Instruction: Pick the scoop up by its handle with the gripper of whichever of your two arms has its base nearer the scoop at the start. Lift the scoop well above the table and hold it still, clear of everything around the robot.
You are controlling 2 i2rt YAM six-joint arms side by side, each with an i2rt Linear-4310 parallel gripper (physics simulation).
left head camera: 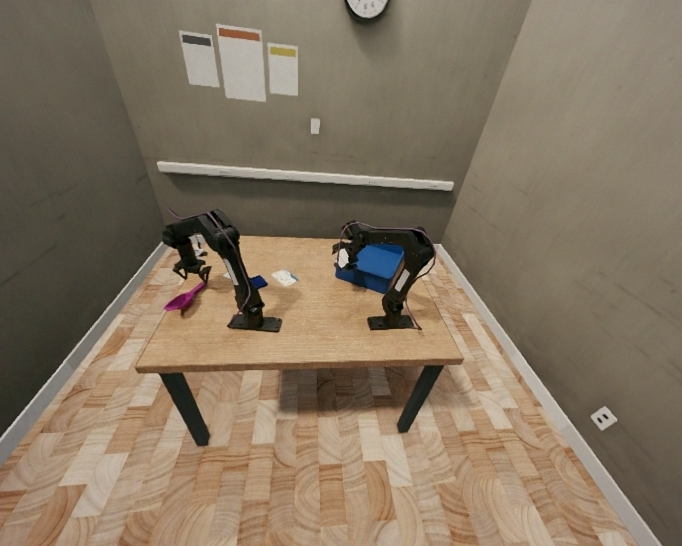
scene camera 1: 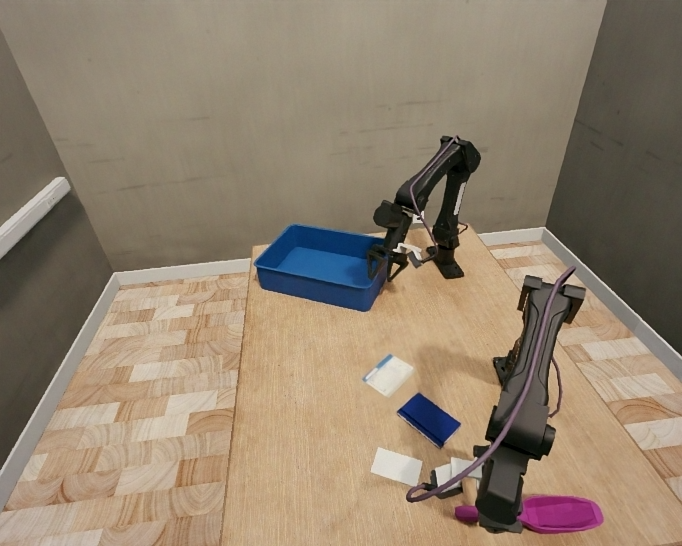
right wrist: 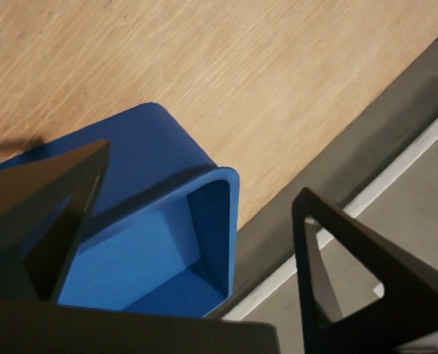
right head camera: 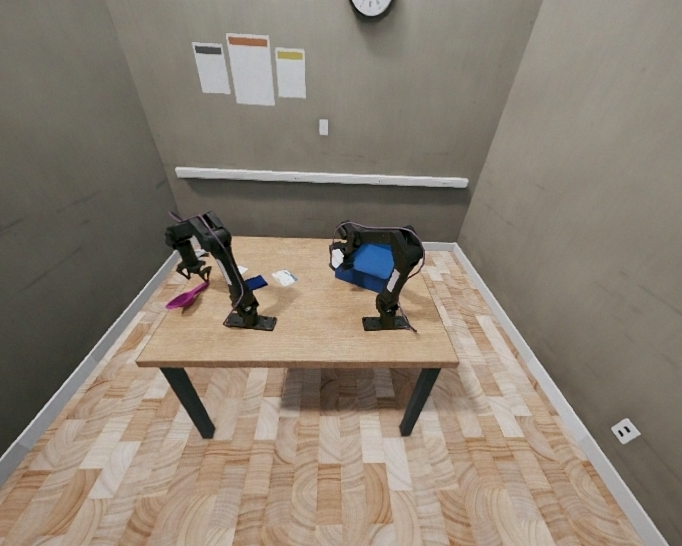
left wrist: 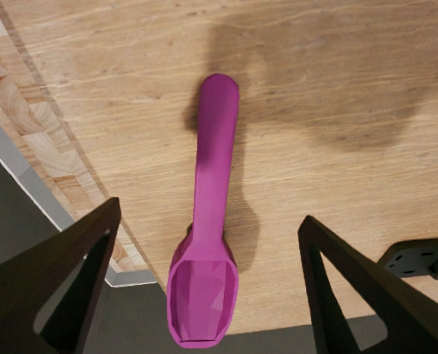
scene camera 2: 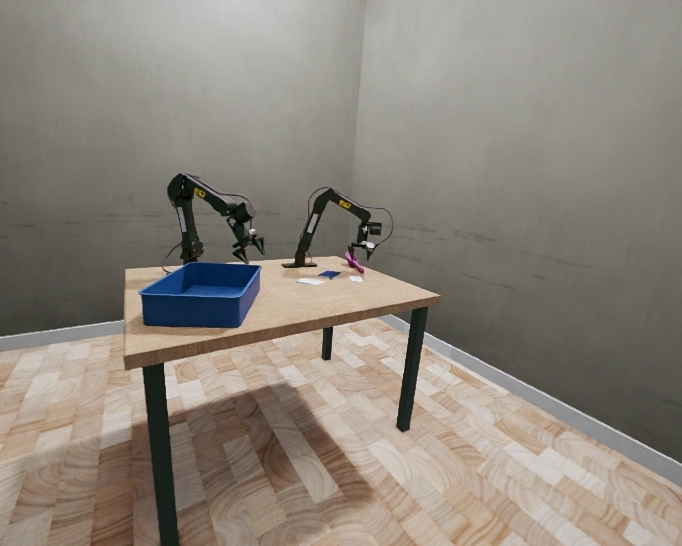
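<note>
The magenta scoop lies on the table near its edge. In the left wrist view its handle points up and its bowl is at the bottom. My left gripper is open and empty, pointing down above the scoop, with its fingertips on either side of the handle near the bowl in the left wrist view. In scene camera 1 its fingers are hidden behind the arm. My right gripper is open and empty beside the blue bin.
The blue bin stands at the other end of the table. A dark blue notebook, a white card and a white-and-blue packet lie on the wooden table.
</note>
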